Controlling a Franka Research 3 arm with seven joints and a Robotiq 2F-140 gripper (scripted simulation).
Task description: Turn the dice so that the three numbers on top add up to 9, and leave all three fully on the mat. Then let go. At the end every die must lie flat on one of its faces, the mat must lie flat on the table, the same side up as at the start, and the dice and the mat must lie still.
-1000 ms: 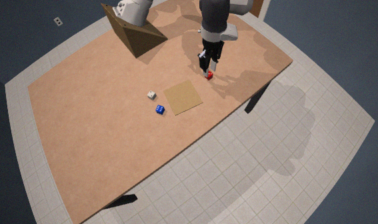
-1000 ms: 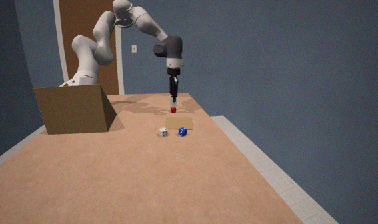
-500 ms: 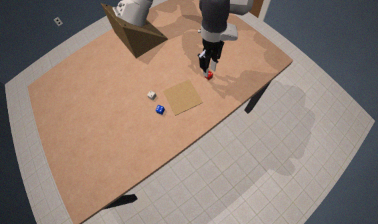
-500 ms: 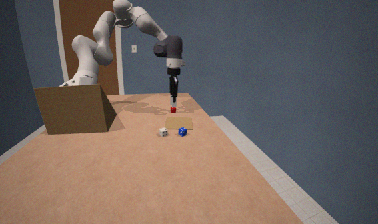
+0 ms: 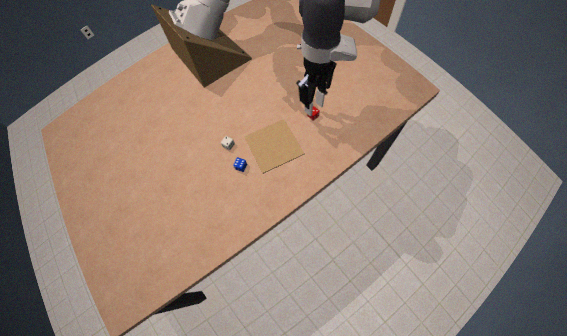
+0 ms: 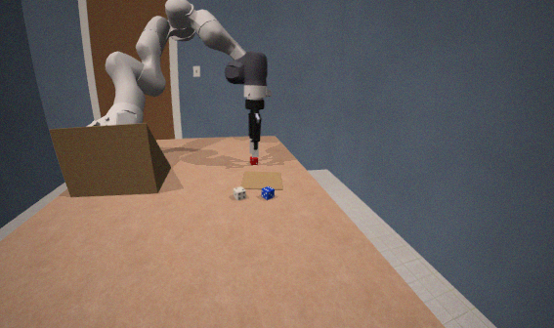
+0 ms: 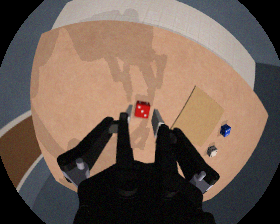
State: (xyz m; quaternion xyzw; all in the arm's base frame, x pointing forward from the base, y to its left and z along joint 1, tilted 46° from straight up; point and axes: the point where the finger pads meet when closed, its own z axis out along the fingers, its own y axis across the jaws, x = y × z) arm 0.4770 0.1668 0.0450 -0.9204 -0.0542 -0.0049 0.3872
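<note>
The red die lies 6 cm below my hand. Round my hand: white die (8 cm behind, 28 cm to the right, 6 cm below); blue die (1 cm ahead, 29 cm to the right, 6 cm below); tan mat (1 cm ahead, 17 cm to the right, 7 cm below).
</note>
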